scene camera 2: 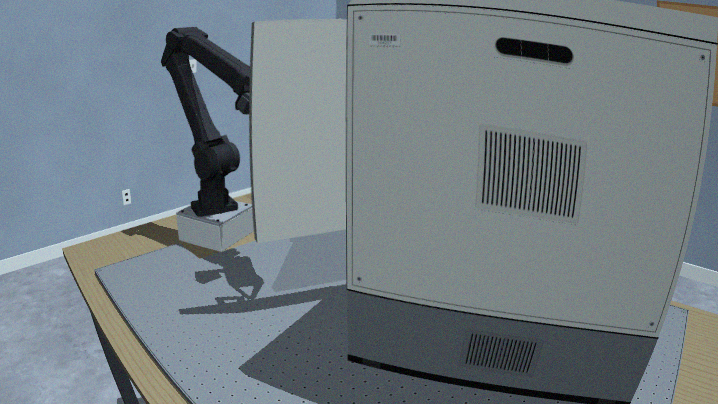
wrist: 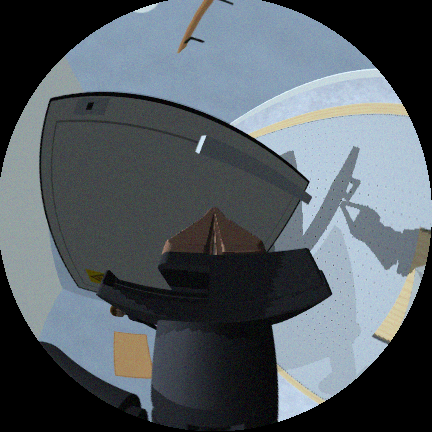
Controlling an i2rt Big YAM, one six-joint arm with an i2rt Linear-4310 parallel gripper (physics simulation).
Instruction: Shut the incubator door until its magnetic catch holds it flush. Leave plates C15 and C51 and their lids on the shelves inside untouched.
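Frame: origin at the arm's base, x up, y ahead, z left, level; millimetres.
Where they show: gripper, fingertip midpoint: (scene camera 2: 294,141) (wrist: 213,212); arm's base at its link origin: (scene camera 2: 213,208).
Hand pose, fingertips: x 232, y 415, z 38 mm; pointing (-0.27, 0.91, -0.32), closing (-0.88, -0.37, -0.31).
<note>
Each offset is from my fingertips to the top centre of the thing. "*": to the spot under its first point. Level surfaces: height alone.
The incubator (scene camera 2: 416,150) stands with its vented grey side towards scene camera 2. Its door @(* dx +25, dy +35, dz -11 mm) (scene camera 2: 298,130) (wrist: 125,190) stands open, sticking out from the incubator's left edge in that view. In the wrist view the door's dark grey face fills the middle and left, with a bar handle @(* dx -4, dy -32, dz -50 mm) (wrist: 255,167) across its upper right. My gripper (wrist: 213,212) is shut and empty, its brown fingertips together in front of the door face, below the handle; whether they touch is unclear. The door hides the gripper in the scene view. Plates C15 and C51, their lids and the shelves do not show.
The arm (scene camera 2: 190,100) rises from a pale base block (scene camera 2: 200,231) behind the door's free edge. A perforated board @(dx -295 mm) (scene camera 2: 165,301) (wrist: 320,300) lies on the wooden table @(dx -308 mm) (scene camera 2: 80,266). Shadows of arm and door fall on the board. A yellow label @(* dx +152, dy +41, dz +160 mm) (wrist: 95,276) marks the door's lower left.
</note>
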